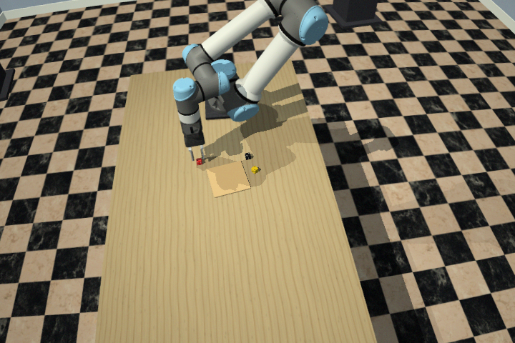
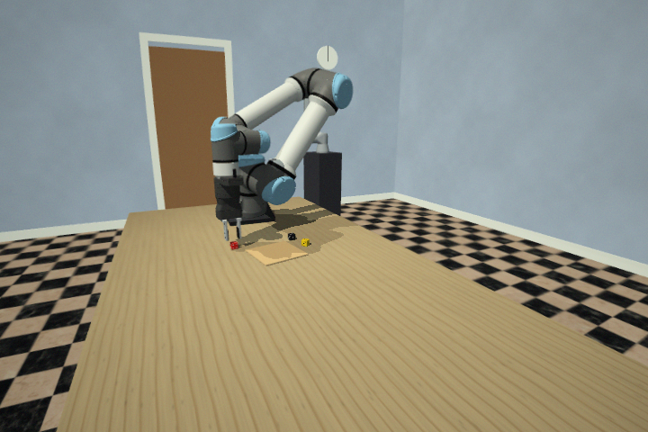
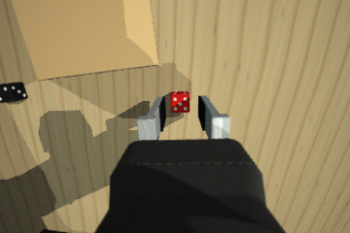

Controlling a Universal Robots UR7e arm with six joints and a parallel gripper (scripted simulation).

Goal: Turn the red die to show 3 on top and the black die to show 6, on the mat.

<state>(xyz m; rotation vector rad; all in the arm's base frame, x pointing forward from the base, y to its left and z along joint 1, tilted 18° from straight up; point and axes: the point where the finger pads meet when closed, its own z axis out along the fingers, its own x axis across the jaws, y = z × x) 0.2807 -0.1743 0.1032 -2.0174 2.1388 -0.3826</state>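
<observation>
Right now my hand is 40 mm above the red die. From my hand the other things lie so: black die (30 mm ahead, 190 mm to the left, 40 mm below); then yellow die (110 mm ahead, 200 mm to the left, 40 mm below); then tan mat (110 mm ahead, 90 mm to the left, 50 mm below).
</observation>
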